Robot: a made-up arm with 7 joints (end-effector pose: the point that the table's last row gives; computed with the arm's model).
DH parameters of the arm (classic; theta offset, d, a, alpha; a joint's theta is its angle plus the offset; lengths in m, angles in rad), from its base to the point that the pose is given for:
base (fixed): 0 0 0 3.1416
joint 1: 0 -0.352 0 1.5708
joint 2: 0 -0.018 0 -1.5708
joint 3: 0 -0.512 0 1.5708
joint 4: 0 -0.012 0 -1.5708
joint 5: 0 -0.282 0 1.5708
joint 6: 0 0 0 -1.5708
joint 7: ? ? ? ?
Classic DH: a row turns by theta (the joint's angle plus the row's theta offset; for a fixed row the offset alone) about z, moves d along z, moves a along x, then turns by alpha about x.
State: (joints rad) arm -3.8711 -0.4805 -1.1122 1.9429 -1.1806 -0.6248 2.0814
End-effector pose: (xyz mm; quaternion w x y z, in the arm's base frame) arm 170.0 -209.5 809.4 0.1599 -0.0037 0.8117 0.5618
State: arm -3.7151 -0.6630 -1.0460 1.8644 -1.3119 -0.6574 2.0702
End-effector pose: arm 191.7 -178.9 836.8 0.2221 0.0505 0.8645 0.4481
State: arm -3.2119 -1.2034 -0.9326 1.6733 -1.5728 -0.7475 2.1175
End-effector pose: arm 354.6 -196.0 789.9 0.1762 0.2486 0.9392 0.1585
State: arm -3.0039 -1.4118 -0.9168 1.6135 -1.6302 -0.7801 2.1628
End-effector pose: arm 406.1 -271.8 717.8 0.0974 0.3452 0.9290 0.0914
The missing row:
joint 7: 0 -0.112 0 0
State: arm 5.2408 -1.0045 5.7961 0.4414 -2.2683 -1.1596 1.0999
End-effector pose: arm -268.2 -469.2 954.5 0.2052 -0.2365 -0.9351 0.1658
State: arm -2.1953 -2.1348 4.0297 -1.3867 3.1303 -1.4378 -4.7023
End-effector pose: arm 569.9 -411.3 142.7 0.6470 -0.4581 0.0771 0.6047
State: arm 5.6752 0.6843 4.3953 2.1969 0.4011 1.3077 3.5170
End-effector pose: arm 19.0 236.2 550.6 0.0154 0.0294 0.1313 0.9908
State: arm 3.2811 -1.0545 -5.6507 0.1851 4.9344 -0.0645 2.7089
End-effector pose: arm 762.5 -31.1 835.9 0.2214 -0.7582 -0.4595 0.4060
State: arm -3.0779 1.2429 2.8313 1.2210 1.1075 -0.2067 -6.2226
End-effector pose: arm -500.2 169.6 889.2 0.1670 0.8235 -0.5132 0.1746
